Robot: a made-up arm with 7 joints.
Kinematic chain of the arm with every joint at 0, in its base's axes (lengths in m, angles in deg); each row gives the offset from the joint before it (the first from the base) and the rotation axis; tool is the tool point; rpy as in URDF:
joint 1: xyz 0 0 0.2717 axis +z
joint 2: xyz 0 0 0 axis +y
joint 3: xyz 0 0 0.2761 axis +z
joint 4: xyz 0.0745 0 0 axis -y
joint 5: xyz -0.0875 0 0.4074 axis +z
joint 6: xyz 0 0 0 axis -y
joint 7: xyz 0.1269 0 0 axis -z
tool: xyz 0 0 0 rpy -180 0 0
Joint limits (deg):
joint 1: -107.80..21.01
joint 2: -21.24..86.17
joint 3: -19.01..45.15
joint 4: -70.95..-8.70
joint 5: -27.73..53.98
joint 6: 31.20..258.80
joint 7: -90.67..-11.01
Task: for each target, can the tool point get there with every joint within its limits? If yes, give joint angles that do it. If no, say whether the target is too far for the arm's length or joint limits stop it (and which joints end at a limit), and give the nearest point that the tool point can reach.
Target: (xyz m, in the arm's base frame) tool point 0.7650 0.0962 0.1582
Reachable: yes | joints 9.11 67.76 -10.10 -41.74 34.25 52.18 -40.94
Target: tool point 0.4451 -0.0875 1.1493
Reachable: no: too far | nearest point 0.3738 -0.0735 1.0086 | short by 0.158 m
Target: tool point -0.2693 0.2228 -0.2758
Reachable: no: joint limits stop it (at a limit: joint 1, joint 2, joint 3, joint 4, joint 6) | nearest point -0.3182 -0.3647 -0.1921 | short by 0.595 m
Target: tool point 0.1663 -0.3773 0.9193
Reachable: yes | joints -88.87 -2.23 31.79 -63.37 47.35 147.35 -31.76
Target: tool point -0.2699 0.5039 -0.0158
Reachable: no: joint limits stop it (at a limit: joint 1, joint 2, joint 3, joint 4, joint 6) | nearest point 0.2665 0.5281 -0.0472 | short by 0.538 m
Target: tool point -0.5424 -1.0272 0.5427
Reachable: no: too far | nearest point -0.3463 -0.7269 0.4608 | short by 0.368 m
